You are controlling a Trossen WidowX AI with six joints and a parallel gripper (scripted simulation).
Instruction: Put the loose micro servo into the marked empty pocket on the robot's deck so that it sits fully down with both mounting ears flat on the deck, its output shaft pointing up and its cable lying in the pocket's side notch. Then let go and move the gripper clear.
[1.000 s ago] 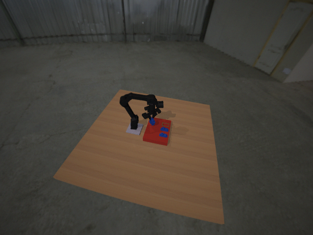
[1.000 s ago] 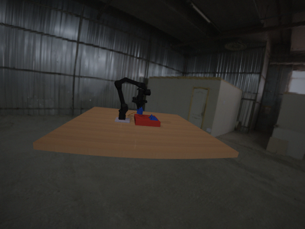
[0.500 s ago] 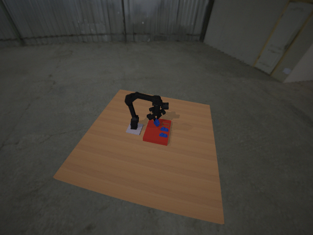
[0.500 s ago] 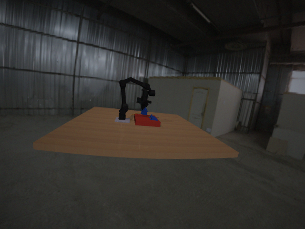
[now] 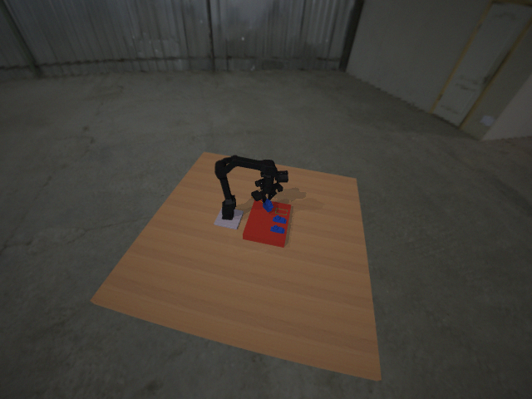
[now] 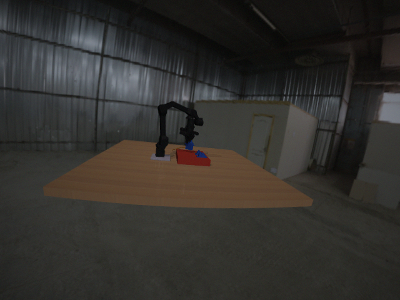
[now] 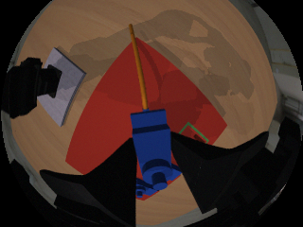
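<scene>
Now: the red deck 10 cm below my gripper tip, 6 cm to the right of it and 2 cm behind it.
</scene>
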